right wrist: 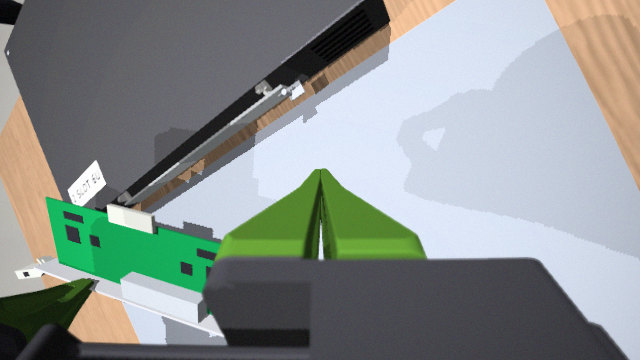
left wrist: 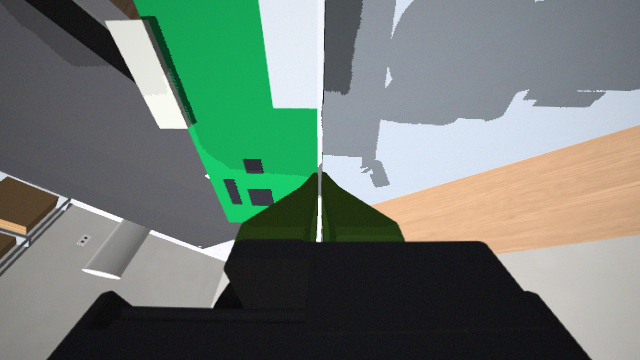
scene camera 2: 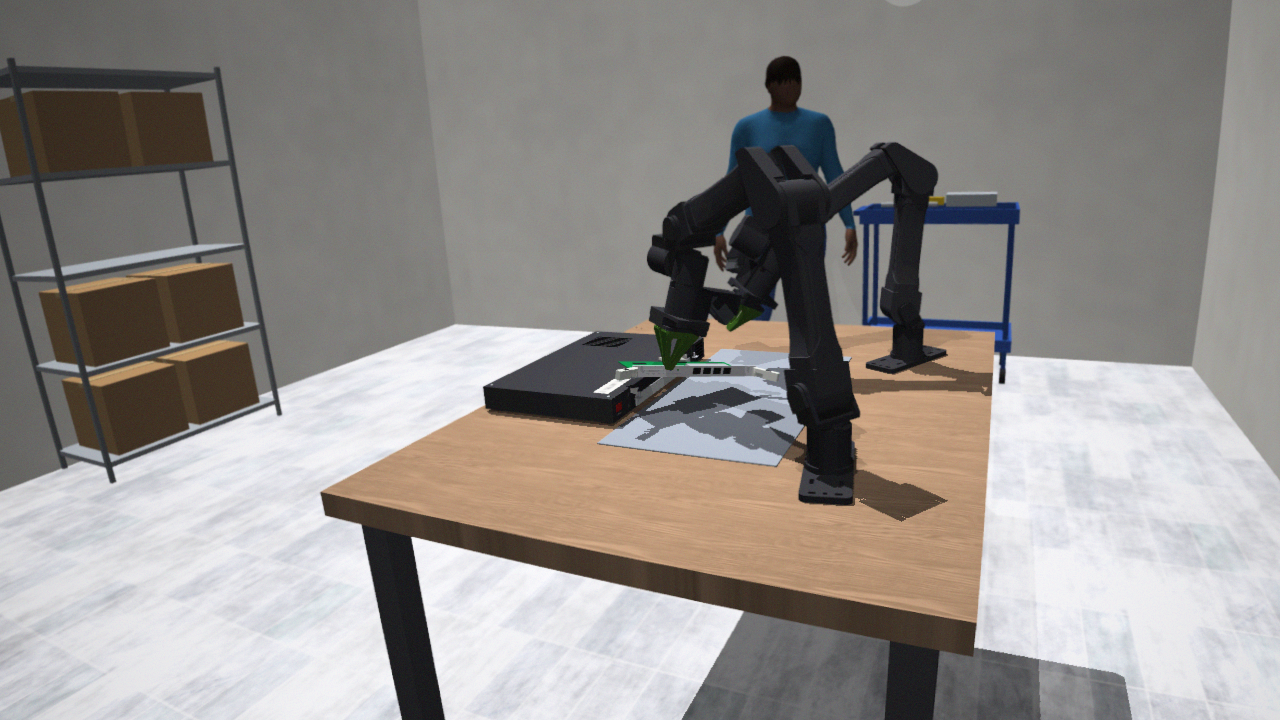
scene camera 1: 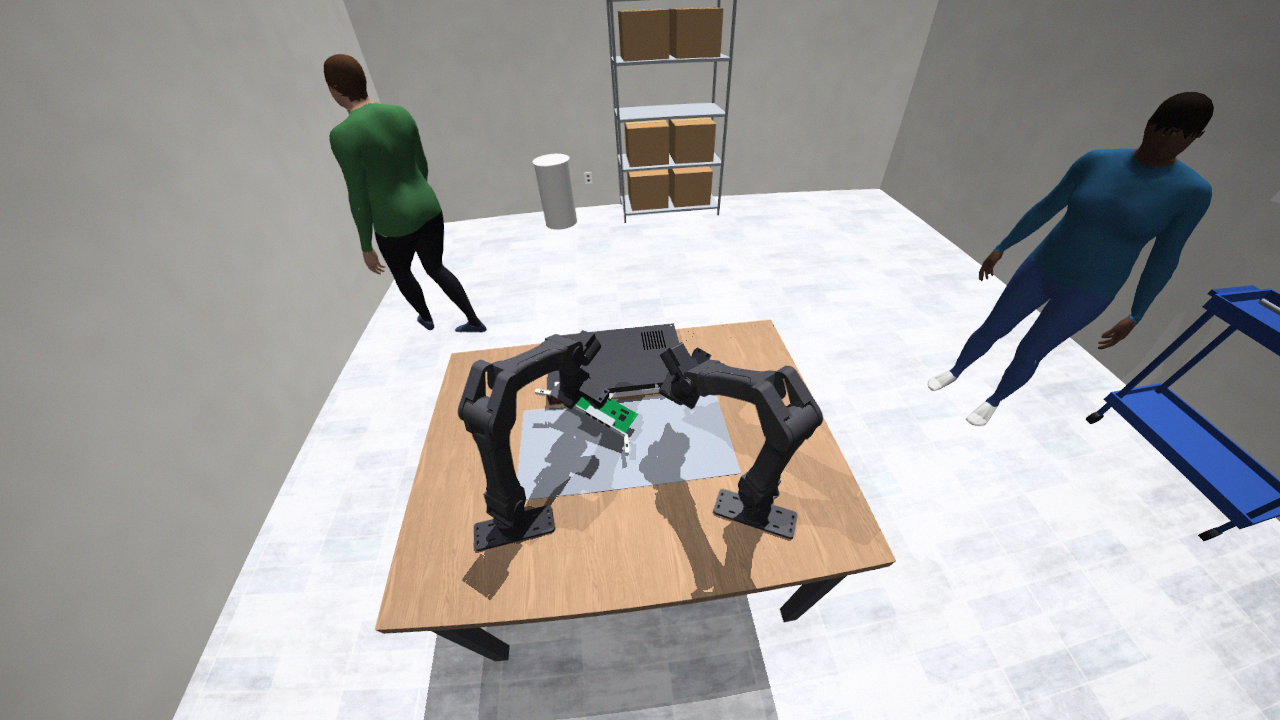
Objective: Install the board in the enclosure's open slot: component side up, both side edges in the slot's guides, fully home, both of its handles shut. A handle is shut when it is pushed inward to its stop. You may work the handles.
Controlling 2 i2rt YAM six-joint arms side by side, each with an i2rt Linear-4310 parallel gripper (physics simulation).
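Where they show: left gripper, fingertip midpoint: point(right wrist: 89, 282) point(left wrist: 319, 180) point(scene camera 2: 668, 369) point(scene camera 1: 571, 403); right gripper, fingertip midpoint: point(right wrist: 320, 179) point(scene camera 2: 728, 329) point(scene camera 1: 673, 394); left arm's base, link origin: point(scene camera 2: 828, 472) point(scene camera 1: 514, 528); right arm's base, link origin: point(scene camera 2: 907, 360) point(scene camera 1: 754, 513).
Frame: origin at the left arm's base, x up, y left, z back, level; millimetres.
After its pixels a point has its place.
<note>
The green board point(scene camera 1: 622, 414) {x 54, y -340, z -227 mm} point(left wrist: 225, 115) {x 72, y -273, z -297 mm} point(right wrist: 140, 255) {x 67, y -281, z -275 mm} is in the air above the mat, component side up, at an angle to the enclosure's front. Its white front plate point(scene camera 2: 712, 369) {x 67, y -269, z -219 mm} has a handle at each end; these handles point(scene camera 1: 626, 445) {x 50, y -325, z -125 mm} point(right wrist: 27, 273) {x 105, y -135, z -338 mm} stick out. My left gripper point(scene camera 2: 670, 366) {x 85, y -206, z -286 mm} point(left wrist: 319, 180) {x 85, y -206, z -286 mm} point(right wrist: 89, 282) {x 85, y -206, z -286 mm} is shut on that thin plate near one end. My right gripper point(scene camera 2: 733, 325) {x 86, y -494, z -229 mm} point(right wrist: 320, 179) {x 86, y -494, z -229 mm} is shut and empty, above the mat, apart from the board. The black enclosure point(scene camera 1: 617, 358) {x 50, y -382, z -458 mm} point(scene camera 2: 554, 367) {x 49, y -315, z -551 mm} point(left wrist: 100, 145) {x 49, y -344, z -436 mm} point(right wrist: 150, 85) {x 49, y -389, z -392 mm} has a dark slot opening above a silver plate point(right wrist: 220, 130) {x 27, y -411, z -325 mm}. The slot's guides are hidden.
A pale mat point(scene camera 1: 689, 447) {x 2, y -497, z -97 mm} point(scene camera 2: 751, 452) {x 2, y -52, z -118 mm} lies before the enclosure on the wooden table point(scene camera 1: 572, 573) {x 0, y -122, z 146 mm} point(scene camera 2: 537, 501) {x 0, y 155, z -384 mm}. The enclosure's label point(right wrist: 87, 182) {x 50, y -222, z -395 mm} is near the board's rear edge in the right wrist view. Two people, a shelf rack and a blue cart stand away from the table.
</note>
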